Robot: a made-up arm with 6 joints. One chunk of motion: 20 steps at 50 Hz.
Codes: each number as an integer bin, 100 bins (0 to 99) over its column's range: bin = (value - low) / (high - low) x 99, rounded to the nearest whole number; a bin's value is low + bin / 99 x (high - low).
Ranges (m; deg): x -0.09..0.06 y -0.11..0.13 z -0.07..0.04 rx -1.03..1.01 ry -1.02..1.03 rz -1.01..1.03
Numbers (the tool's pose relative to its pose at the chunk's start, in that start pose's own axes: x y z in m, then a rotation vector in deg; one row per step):
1: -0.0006 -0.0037 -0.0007 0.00 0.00 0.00
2: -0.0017 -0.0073 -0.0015 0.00 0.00 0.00
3: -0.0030 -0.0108 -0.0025 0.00 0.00 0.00
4: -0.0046 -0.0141 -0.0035 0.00 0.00 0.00
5: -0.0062 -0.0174 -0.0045 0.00 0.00 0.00
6: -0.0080 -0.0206 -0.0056 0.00 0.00 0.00
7: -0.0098 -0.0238 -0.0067 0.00 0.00 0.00
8: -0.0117 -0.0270 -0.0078 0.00 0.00 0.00
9: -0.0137 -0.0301 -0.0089 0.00 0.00 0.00
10: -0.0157 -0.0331 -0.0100 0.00 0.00 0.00
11: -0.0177 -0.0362 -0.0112 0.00 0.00 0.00
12: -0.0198 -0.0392 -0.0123 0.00 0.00 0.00
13: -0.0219 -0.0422 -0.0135 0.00 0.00 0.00
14: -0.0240 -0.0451 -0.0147 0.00 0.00 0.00
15: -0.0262 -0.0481 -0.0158 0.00 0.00 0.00
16: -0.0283 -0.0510 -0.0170 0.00 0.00 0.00
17: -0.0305 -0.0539 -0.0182 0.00 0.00 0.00
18: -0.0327 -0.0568 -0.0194 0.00 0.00 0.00
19: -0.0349 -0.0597 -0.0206 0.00 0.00 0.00
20: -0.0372 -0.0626 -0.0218 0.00 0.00 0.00
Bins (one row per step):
1: 59 44 62 50 49 49
2: 58 42 62 50 49 49
3: 57 41 61 50 49 49
4: 56 40 60 50 49 49
5: 55 38 59 50 49 49
6: 54 37 58 50 49 49
7: 53 36 57 50 49 49
8: 52 34 56 50 49 49
9: 50 33 55 50 49 49
10: 49 32 54 50 49 49
11: 48 30 53 50 49 49
12: 46 29 52 50 49 49
13: 45 28 51 50 49 49
14: 44 27 50 50 49 49
15: 42 26 49 50 49 49
16: 41 24 48 50 49 49
17: 39 23 47 50 49 49
18: 38 22 46 50 49 49
19: 36 21 44 50 49 49
20: 35 20 43 50 49 49

